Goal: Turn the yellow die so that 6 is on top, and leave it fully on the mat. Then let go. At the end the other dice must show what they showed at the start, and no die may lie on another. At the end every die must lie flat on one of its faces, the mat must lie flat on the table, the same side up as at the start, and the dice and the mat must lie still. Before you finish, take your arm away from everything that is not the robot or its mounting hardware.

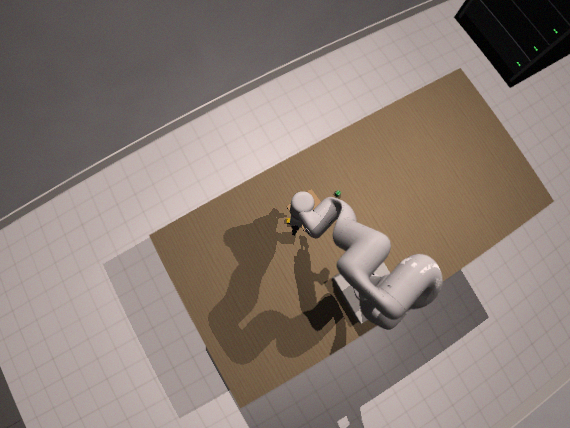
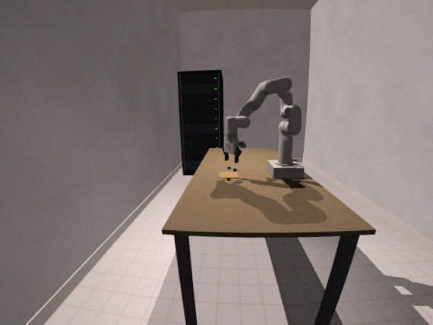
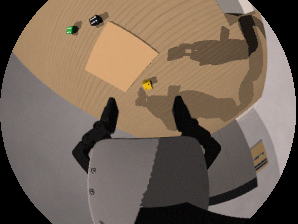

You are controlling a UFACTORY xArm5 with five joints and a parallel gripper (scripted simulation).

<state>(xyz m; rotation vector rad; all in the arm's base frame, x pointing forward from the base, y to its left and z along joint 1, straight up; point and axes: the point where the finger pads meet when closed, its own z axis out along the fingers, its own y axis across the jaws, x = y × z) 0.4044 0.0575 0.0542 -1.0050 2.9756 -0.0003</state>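
The yellow die is 20 mm ahead of my hand, 30 mm to the left of it and 120 mm below it. From my hand the other things lie so: green die: 10 mm behind, 230 mm to the right, 120 mm below; black die: 50 mm behind, 170 mm to the right, 120 mm below; tan mat: 10 mm ahead, 80 mm to the right, 130 mm below.
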